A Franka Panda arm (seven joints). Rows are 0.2 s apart.
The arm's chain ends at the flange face. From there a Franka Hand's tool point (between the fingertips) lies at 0.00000 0.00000 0.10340 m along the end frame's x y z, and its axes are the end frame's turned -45 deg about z.
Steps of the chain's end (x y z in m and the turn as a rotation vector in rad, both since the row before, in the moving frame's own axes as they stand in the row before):
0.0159 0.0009 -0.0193 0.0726 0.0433 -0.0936
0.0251 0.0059 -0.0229 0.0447 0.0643 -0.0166
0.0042 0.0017 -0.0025 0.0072 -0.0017 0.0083
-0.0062 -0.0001 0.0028 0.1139 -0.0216 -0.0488
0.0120 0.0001 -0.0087 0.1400 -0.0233 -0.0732
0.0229 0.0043 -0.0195 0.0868 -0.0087 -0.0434
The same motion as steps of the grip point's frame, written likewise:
0.0190 0.0093 -0.0197 0.0207 0.0820 -0.0936
0.0215 0.0233 -0.0232 -0.0139 0.0771 -0.0166
0.0022 0.0035 -0.0025 0.0063 0.0039 0.0083
0.0022 -0.0145 0.0021 0.0958 0.0653 -0.0488
0.0165 -0.0036 -0.0097 0.1155 0.0825 -0.0732
0.0187 0.0121 -0.0199 0.0675 0.0552 -0.0434

